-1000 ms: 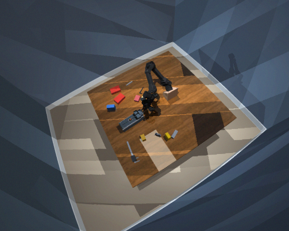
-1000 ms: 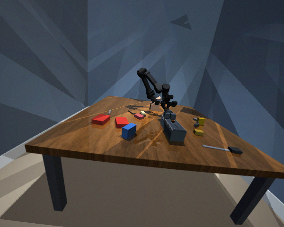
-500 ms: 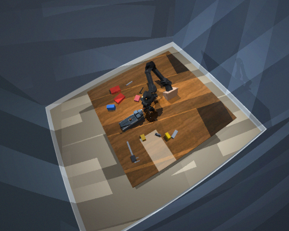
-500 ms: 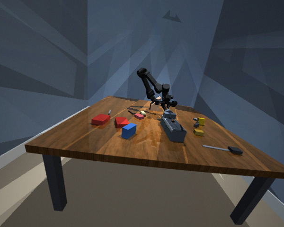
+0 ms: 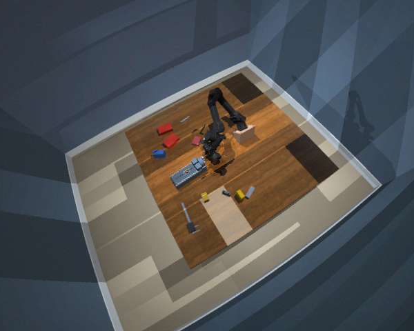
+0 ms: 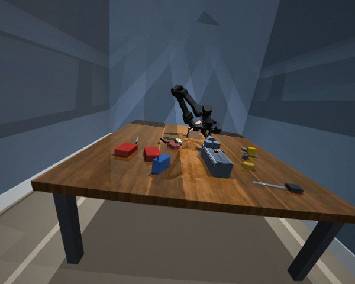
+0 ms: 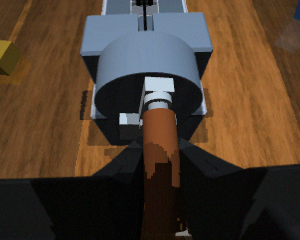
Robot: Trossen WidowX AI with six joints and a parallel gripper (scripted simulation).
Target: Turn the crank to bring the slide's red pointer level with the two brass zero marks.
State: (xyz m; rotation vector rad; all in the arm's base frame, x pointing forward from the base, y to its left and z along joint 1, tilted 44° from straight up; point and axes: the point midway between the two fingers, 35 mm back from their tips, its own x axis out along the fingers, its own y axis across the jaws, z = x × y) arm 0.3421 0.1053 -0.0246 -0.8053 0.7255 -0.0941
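Right now the brown crank handle is 2 cm behind my gripper tip and 2 cm above it. Round my gripper tip: pink block 1 cm behind, 22 cm to the right, 8 cm below; then ochre block 12 cm ahead, 25 cm to the left, 8 cm below; then red pointer 16 cm ahead, 3 cm to the left, 1 cm below.
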